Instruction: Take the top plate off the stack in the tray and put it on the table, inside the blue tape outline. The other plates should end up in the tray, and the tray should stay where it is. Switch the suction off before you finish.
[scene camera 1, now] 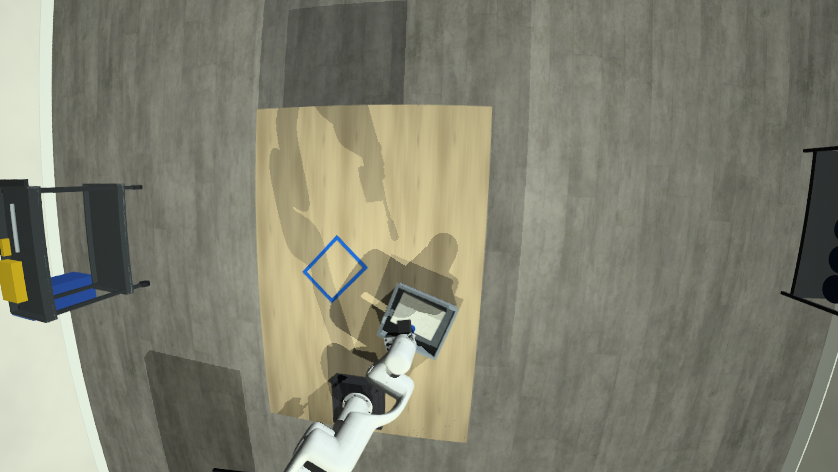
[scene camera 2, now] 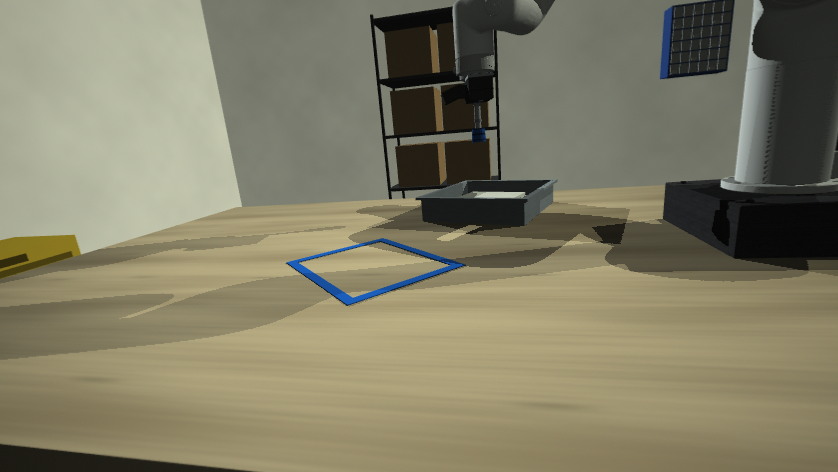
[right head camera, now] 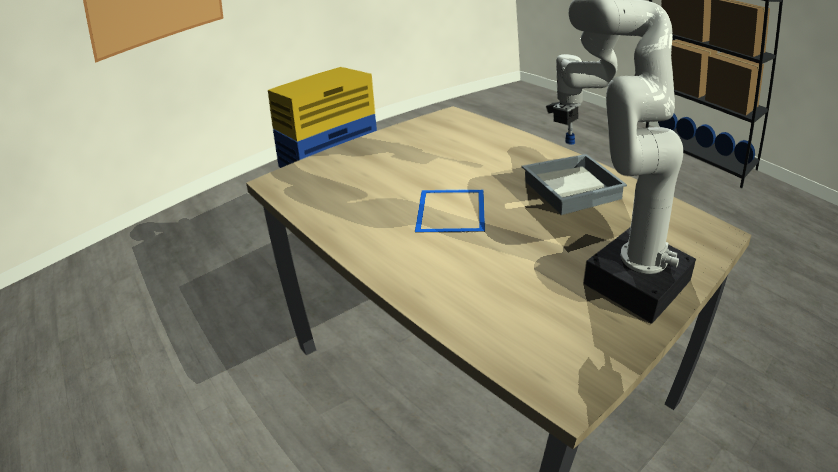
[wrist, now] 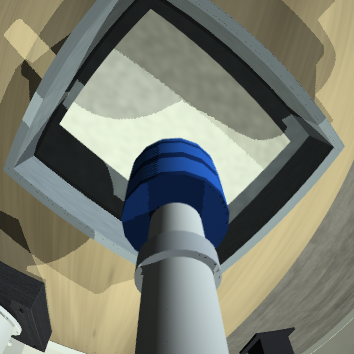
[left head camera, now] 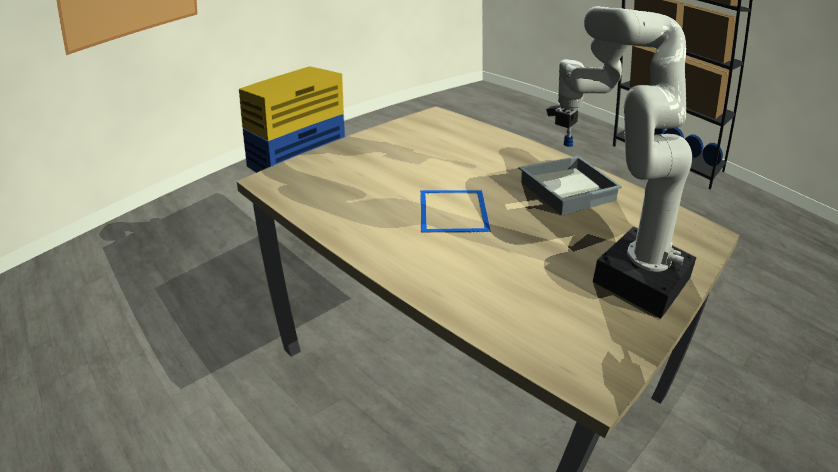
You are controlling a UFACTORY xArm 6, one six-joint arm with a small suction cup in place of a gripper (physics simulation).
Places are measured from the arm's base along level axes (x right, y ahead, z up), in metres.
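Pixels of known places: hand, tool point: (scene camera 2: pixel 479 141) (right head camera: pixel 570 142) (wrist: pixel 173 180) (left head camera: pixel 568 144); arm's base, link origin: (scene camera 1: pixel 357 405) (scene camera 2: pixel 778 186) (right head camera: pixel 644 257) (left head camera: pixel 649 256).
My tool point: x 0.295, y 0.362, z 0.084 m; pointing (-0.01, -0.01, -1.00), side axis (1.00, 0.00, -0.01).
Ahead of a thing's pixels: the offset from my tool point to its top centre. Level surfaces: height alone.
My gripper (left head camera: pixel 568 141) (right head camera: pixel 570 138) (scene camera 1: pixel 412 328) (scene camera 2: pixel 479 135) (wrist: pixel 175 185), a blue suction cup pointing down, hangs above the tray with nothing on it and a gap below it. The grey tray {dx +0.001, dy -0.020, dz -0.098 m} (left head camera: pixel 589 202) (right head camera: pixel 592 202) (scene camera 1: pixel 428 295) (scene camera 2: pixel 472 212) (wrist: pixel 70 205) stands on the table. A pale square top plate {dx +0.004, dy -0.003, dz -0.119 m} (left head camera: pixel 571 184) (right head camera: pixel 577 181) (scene camera 1: pixel 428 328) (scene camera 2: pixel 498 194) (wrist: pixel 200 125) lies inside it; plates beneath cannot be told apart. In the wrist view the cup hides the plate's near corner. The blue tape outline (left head camera: pixel 454 230) (right head camera: pixel 450 230) (scene camera 1: pixel 320 254) (scene camera 2: pixel 405 283) lies on the table with no plate inside it.
The arm's black base (left head camera: pixel 633 284) (scene camera 2: pixel 779 231) stands on the table {dz -0.148 m} (left head camera: pixel 469 293) beside the tray. The tray's raised walls surround the plate. A yellow crate (left head camera: pixel 304 105) on a blue crate (left head camera: pixel 307 140) stands beyond the table. A shelf rack (scene camera 2: pixel 380 111) with boxes stands behind.
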